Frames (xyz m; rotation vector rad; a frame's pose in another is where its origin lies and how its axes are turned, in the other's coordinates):
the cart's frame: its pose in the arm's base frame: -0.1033 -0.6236 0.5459 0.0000 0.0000 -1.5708
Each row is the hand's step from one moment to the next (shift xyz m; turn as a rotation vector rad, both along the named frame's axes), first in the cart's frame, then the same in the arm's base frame.
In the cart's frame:
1: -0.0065 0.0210 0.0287 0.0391 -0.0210 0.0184
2: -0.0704 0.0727 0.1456 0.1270 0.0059 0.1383
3: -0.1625 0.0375 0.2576 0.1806 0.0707 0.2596
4: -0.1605 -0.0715 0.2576 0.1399 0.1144 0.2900
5: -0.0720 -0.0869 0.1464 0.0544 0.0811 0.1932
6: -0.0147 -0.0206 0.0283 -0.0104 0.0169 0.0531
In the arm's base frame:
1: 0.0210 0.0065 0.0287 -0.0210 -0.0391 0.0184
2: 0.0727 0.0704 0.1456 0.0059 -0.1270 0.1383
3: 0.0375 0.1625 0.2576 0.0707 -0.1806 0.2596
4: -0.0715 0.1605 0.2576 0.1144 -0.1399 0.2900
5: -0.0869 0.0720 0.1464 0.0811 -0.0544 0.1932
6: -0.0206 0.0147 0.0283 0.0169 0.0104 0.0531

